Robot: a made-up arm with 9 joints. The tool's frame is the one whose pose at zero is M. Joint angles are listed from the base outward.
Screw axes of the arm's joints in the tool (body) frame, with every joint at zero. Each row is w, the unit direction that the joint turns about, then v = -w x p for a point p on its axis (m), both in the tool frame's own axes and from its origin. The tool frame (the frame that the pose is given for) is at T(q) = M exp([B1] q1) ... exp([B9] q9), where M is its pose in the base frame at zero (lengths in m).
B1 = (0, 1, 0, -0.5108, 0, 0.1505)
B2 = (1, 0, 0, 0, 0.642, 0.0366)
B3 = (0, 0, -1, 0.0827, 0.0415, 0)
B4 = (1, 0, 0, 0, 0.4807, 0.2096)
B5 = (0, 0, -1, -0.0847, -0.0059, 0)
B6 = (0, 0, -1, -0.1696, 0.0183, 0)
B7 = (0, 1, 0, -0.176, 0, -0.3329)
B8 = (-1, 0, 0, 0, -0.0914, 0.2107)
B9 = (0, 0, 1, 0.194, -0.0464, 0)
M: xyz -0.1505 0.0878 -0.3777 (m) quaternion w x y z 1 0 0 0
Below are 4 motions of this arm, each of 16 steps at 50 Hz.
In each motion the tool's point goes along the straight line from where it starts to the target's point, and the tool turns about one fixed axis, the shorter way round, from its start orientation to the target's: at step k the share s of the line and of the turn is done. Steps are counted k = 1, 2, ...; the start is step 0. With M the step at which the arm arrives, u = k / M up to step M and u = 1 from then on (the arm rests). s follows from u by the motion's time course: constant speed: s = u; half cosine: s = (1 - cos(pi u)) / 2; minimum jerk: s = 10 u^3 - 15 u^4 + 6 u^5.
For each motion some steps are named. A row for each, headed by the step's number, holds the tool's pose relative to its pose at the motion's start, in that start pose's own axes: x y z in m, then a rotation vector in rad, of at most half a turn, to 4 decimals.
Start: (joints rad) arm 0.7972 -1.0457 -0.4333 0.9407 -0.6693 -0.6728 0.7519 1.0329 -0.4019
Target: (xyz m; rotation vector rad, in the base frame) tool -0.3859 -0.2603 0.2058 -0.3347 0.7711 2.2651
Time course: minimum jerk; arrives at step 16
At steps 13, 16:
13: -0.1981 0.1034 -0.0242 0.1622 0.1647 0.3981
16: -0.2083 0.1087 -0.0255 0.1705 0.1732 0.4185

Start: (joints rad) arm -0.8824 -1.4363 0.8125 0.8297 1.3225 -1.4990 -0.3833 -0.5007 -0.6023
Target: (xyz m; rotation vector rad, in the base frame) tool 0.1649 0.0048 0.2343 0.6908 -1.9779 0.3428
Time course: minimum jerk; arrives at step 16
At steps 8, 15, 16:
8: -0.0099 0.1058 0.0056 0.3324 -0.0040 0.0013
15: -0.0198 0.2111 0.0111 0.6634 -0.0080 0.0027
16: -0.0199 0.2116 0.0111 0.6648 -0.0081 0.0027

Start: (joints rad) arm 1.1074 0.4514 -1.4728 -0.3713 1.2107 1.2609 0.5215 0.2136 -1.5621
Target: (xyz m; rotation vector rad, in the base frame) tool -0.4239 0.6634 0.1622 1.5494 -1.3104 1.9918
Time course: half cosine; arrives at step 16
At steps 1, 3, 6, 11, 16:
1: -0.0002 -0.0012 0.0008 -0.0028 -0.0006 -0.0049
3: -0.0016 -0.0107 0.0074 -0.0246 -0.0053 -0.0427
6: -0.0058 -0.0394 0.0272 -0.0902 -0.0193 -0.1566
11: -0.0145 -0.0992 0.0686 -0.2274 -0.0487 -0.3946
16: -0.0186 -0.1276 0.0882 -0.2923 -0.0625 -0.5073

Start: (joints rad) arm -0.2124 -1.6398 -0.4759 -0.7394 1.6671 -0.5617 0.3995 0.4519 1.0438
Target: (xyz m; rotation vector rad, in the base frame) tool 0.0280 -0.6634 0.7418 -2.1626 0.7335 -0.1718
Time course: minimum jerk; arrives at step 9
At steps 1, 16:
1: 0.0014 0.0004 0.0003 -0.0001 -0.0007 0.0031
16: 0.1239 0.0370 0.0226 -0.0081 -0.0629 0.2654

